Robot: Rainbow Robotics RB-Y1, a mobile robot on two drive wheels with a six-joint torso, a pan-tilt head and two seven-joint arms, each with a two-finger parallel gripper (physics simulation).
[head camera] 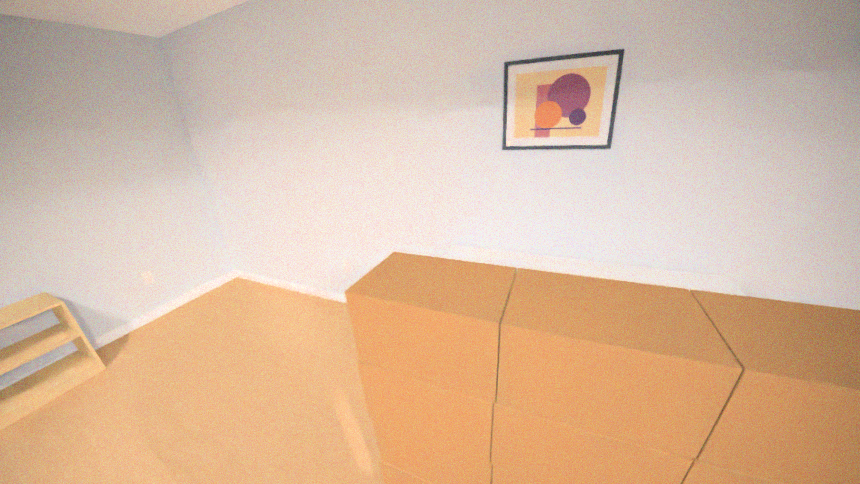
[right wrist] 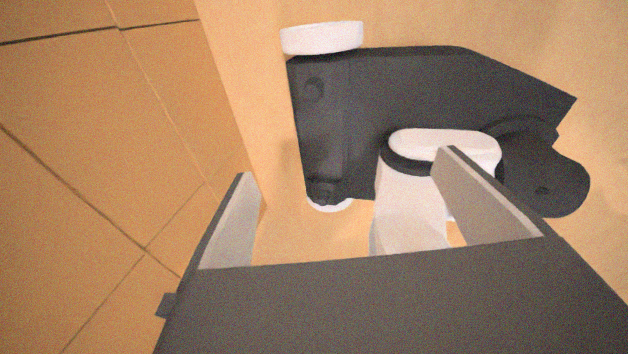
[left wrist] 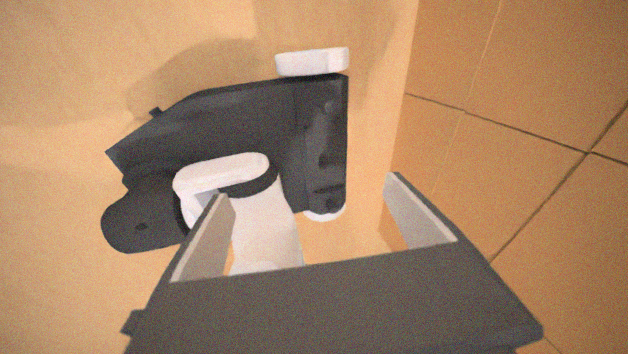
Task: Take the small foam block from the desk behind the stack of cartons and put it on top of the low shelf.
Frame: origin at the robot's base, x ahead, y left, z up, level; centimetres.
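Where they show: left gripper, fingertip midpoint: [left wrist: 309, 193]; right gripper, fingertip midpoint: [right wrist: 342, 172].
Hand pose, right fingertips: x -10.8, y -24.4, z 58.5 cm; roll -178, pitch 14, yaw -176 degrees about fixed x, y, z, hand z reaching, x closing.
After its pixels a point has its place.
The stack of cartons [head camera: 601, 385] @(x 40.7, y -12.1, z 96.6 cm) fills the lower right of the head view; its side also shows in the left wrist view [left wrist: 520, 60] @(x 40.7, y 24.8, z 35.6 cm) and the right wrist view [right wrist: 65, 115] @(x 40.8, y -22.5, z 45.9 cm). A thin pale strip of the desk [head camera: 601, 270] @(x 147.8, y -25.9, z 72.0 cm) shows behind its top edge. The foam block does not show in any view. The low shelf [head camera: 36, 305] @(x 13.3, y 308.5, z 61.0 cm), of light wood, stands at the far left of the head view, partly cut off. My left gripper [left wrist: 309, 193] @(x -13.6, y 22.1, z 58.0 cm) is open and empty, with the cartons to its right. My right gripper [right wrist: 342, 172] @(x -10.8, y -24.4, z 58.5 cm) is open and empty, with the cartons to its left.
Wood-coloured floor [head camera: 228, 385] @(x 53.0, y 188.1, z 0.0 cm) lies between the low shelf and the cartons. Walls meet in a corner at the back left. A framed picture [head camera: 568, 93] @(x 159.6, y 0.1, z 162.2 cm) hangs above the cartons. My dark wheeled base [left wrist: 240, 120] @(x -22.1, y 15.7, z 16.9 cm) [right wrist: 425, 85] @(x -24.6, y -16.6, z 16.9 cm) shows below both grippers.
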